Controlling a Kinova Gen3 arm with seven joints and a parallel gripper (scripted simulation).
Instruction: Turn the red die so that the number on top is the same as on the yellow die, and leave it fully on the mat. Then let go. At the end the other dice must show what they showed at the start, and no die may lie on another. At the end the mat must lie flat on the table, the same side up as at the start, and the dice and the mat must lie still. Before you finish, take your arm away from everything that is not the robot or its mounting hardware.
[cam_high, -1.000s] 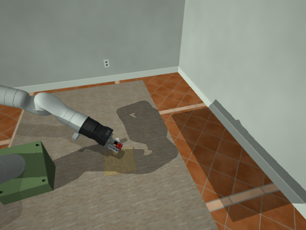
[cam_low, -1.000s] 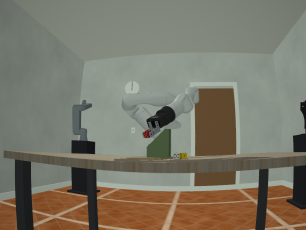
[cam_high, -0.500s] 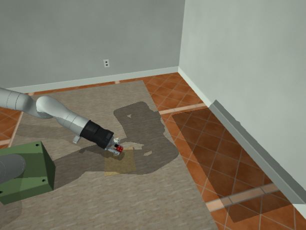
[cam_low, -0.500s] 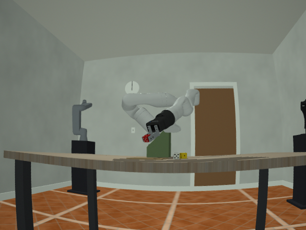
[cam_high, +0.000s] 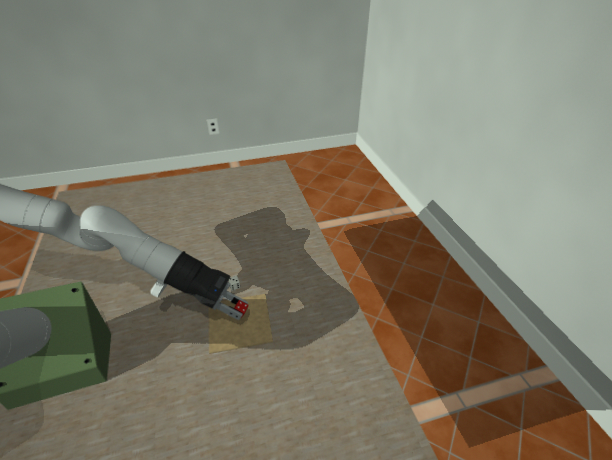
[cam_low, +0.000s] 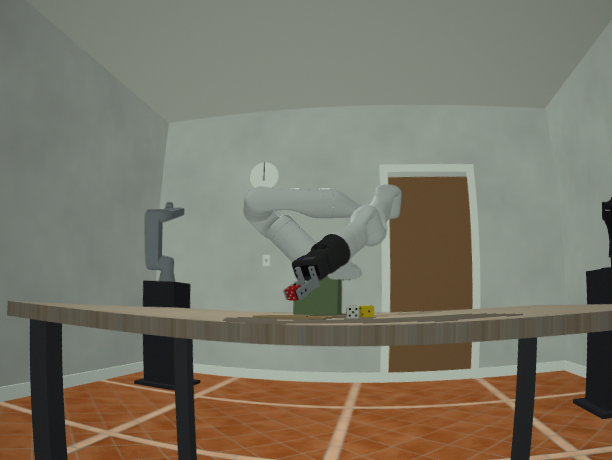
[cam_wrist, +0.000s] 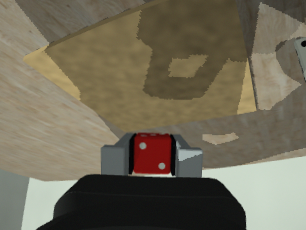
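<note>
Right now the tan mat is 50 mm below my hand. From my hand the other things lie so: red die: 10 mm ahead; then white die: 120 mm to the left, 40 mm below; then yellow die: 140 mm to the left, 70 mm behind, 40 mm below.
</note>
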